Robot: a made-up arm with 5 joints.
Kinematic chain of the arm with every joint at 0, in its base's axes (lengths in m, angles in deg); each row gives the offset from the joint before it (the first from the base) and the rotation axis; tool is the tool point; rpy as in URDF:
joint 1: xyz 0.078 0 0.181 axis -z
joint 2: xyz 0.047 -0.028 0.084 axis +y
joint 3: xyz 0.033 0 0.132 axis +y
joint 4: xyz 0.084 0 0.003 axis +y
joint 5: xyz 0.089 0.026 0 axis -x
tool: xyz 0 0 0 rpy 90 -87.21 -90
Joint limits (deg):
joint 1: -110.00..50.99
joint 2: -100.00..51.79
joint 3: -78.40..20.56
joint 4: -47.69..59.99
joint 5: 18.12..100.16
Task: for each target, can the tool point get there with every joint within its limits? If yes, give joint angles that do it. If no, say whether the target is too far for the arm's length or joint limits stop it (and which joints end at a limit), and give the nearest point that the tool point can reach.
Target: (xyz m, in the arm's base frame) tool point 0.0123 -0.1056 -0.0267
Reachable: no: joint limits stop it (at a limit: joint 1, joint 2, joint 3) | nearest point 0.1735 -0.1210 0.1650 | short by 0.251 m
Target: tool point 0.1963 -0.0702 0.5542
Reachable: yes | joints 29.84 -9.27 -53.98 2.97 39.67
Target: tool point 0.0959 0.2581 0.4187
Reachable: yes | joints -86.48 6.04 2.73 -32.46 40.86
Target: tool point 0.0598 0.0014 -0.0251
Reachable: no: joint limits stop it (at a limit: joint 1, joint 2, joint 3) | nearest point 0.0294 0.1393 0.1693 | short by 0.240 m
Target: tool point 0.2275 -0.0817 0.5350
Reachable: yes | joints 27.98 -7.63 -38.69 -7.64 25.54
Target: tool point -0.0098 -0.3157 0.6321
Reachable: no: too far | nearest point 0.0314 -0.1675 0.4813 | short by 0.215 m
